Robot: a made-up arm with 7 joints. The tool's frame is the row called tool. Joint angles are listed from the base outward. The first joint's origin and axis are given. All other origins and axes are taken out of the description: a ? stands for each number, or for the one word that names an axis. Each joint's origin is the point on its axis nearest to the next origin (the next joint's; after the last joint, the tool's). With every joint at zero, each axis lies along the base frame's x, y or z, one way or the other. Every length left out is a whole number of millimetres.
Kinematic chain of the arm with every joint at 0, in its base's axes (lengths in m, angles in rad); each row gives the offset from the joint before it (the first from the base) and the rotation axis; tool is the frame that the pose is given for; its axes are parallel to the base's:
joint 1: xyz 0 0 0.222 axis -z
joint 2: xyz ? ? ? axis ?
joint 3: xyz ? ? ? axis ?
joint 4: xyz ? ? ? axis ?
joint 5: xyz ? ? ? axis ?
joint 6: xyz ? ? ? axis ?
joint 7: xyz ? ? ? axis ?
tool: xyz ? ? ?
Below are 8 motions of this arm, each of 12 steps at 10 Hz.
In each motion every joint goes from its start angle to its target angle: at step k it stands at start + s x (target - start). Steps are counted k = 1, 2, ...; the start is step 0. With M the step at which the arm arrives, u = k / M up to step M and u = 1 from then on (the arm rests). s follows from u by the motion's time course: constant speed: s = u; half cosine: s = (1 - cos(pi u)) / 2; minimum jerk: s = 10 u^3 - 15 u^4 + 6 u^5.
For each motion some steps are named. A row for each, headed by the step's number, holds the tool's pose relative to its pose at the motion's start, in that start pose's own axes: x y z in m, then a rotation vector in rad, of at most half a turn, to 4 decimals.
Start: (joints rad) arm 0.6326 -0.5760 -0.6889 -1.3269 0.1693 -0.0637 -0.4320
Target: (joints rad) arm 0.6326 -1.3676 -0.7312 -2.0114 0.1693 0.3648 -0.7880
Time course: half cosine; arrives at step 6
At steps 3, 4, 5, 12:
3: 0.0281 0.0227 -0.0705 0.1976 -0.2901 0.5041
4: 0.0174 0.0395 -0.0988 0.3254 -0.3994 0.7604
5: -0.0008 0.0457 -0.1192 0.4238 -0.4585 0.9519
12: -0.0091 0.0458 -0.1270 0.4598 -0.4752 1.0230

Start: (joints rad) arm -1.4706 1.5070 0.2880 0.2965 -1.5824 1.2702 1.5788
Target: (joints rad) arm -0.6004 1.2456 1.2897 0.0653 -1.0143 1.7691 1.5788
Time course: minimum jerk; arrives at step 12
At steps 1, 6, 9, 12:
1: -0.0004 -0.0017 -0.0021 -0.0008 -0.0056 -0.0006
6: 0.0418 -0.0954 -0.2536 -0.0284 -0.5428 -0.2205
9: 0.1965 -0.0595 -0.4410 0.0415 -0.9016 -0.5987
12: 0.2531 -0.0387 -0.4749 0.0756 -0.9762 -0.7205

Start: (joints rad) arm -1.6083 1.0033 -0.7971 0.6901 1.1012 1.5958 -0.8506
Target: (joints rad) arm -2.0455 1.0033 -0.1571 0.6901 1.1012 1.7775 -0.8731
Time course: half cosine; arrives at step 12
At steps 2, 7, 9, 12:
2: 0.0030 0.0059 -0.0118 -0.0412 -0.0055 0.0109
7: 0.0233 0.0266 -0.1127 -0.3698 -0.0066 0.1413
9: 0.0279 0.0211 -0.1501 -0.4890 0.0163 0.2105
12: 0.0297 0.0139 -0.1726 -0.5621 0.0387 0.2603

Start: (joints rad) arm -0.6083 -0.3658 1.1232 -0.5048 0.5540 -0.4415 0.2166
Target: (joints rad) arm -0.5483 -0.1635 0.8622 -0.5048 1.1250 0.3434 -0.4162
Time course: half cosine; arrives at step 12
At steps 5, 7, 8, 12:
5: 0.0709 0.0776 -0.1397 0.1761 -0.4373 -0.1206
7: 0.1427 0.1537 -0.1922 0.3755 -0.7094 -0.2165
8: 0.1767 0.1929 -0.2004 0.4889 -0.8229 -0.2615
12: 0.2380 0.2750 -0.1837 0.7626 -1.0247 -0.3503

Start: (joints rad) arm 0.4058 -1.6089 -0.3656 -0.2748 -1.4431 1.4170 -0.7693
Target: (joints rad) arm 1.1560 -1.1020 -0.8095 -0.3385 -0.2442 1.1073 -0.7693
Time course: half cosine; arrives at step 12
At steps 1, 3, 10, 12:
1: -0.0036 -0.0013 0.0096 -0.0204 0.0126 -0.0120
3: -0.0259 -0.0055 0.0799 -0.1767 0.0974 -0.1007
10: -0.0538 0.0664 0.3390 -1.0380 0.2293 -0.5212
12: -0.0535 0.0723 0.3490 -1.0955 0.2162 -0.5454

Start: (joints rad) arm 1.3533 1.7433 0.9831 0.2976 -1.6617 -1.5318 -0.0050
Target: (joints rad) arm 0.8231 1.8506 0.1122 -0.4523 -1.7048 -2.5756 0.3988
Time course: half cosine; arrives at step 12
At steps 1, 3, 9, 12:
1: 0.0001 0.0013 -0.0008 0.0173 0.0025 0.0042
3: 0.0018 0.0101 -0.0087 0.1500 0.0151 0.0411
9: 0.0642 0.0757 -0.1241 0.8560 -0.1338 0.4098
12: 0.0968 0.1058 -0.1561 0.9829 -0.2115 0.5204

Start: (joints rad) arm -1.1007 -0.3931 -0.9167 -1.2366 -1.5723 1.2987 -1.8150
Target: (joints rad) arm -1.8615 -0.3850 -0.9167 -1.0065 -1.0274 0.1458 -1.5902
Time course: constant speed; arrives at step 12
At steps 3, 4, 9, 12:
3: 0.0757 0.0596 -0.0269 -0.2050 -0.0938 -0.1721
4: 0.0996 0.0766 -0.0282 -0.2725 -0.1041 -0.2330
9: 0.1965 0.1515 0.0167 -0.5776 0.0055 -0.5281
12: 0.2387 0.1946 0.0811 -0.7148 0.1920 -0.6669

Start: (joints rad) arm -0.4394 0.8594 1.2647 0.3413 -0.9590 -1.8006 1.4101
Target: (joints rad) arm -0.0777 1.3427 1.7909 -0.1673 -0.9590 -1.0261 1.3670
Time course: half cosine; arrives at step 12
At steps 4, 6, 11, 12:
4: 0.0275 -0.0484 0.1537 -0.1834 0.1852 0.1239
6: 0.1107 -0.1025 0.3031 -0.3881 0.3338 0.3195
11: 0.4059 -0.1479 0.5250 -0.7981 0.4516 0.8759
12: 0.4184 -0.1469 0.5305 -0.8119 0.4507 0.8991

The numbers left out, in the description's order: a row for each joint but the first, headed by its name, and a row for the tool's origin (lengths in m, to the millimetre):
joint 2: xyz 0.077 0.38 0, axis -z
joint 3: xyz 0.1 -0.062 0, axis +y
joint 4: xyz -0.327 0 0.156, axis -z
joint 5: xyz 0.181 -0.112 0, axis +x
joint 6: xyz 0 -0.124 -0.045, axis -y
joint 7: xyz 0.106 0 -0.097, axis +z
tool: xyz -0.371 -0.044 0

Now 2 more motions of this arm.
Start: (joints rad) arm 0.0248 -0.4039 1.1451 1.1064 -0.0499 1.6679 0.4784
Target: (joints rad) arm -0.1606 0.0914 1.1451 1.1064 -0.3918 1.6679 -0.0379
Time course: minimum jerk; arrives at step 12
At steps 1, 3, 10, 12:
1: -0.0007 0.0007 0.0007 0.0002 0.0014 -0.0015
3: -0.0144 0.0139 0.0150 0.0035 0.0283 -0.0301
10: -0.1143 0.1360 0.1436 0.0129 0.2689 -0.2835
12: -0.1176 0.1412 0.1489 0.0125 0.2790 -0.2940

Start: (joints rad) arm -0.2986 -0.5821 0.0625 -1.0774 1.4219 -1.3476 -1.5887
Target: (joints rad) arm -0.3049 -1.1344 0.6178 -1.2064 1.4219 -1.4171 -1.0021
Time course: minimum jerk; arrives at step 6
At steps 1, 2, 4, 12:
1: -0.0040 -0.0159 0.0012 -0.0282 0.0101 0.0356
2: -0.0159 -0.0913 0.0179 -0.1636 0.0713 0.2078
4: 0.0295 -0.2633 0.1657 -0.5579 0.4121 0.7358
12: 0.0724 -0.2829 0.2318 -0.6690 0.5871 0.9029

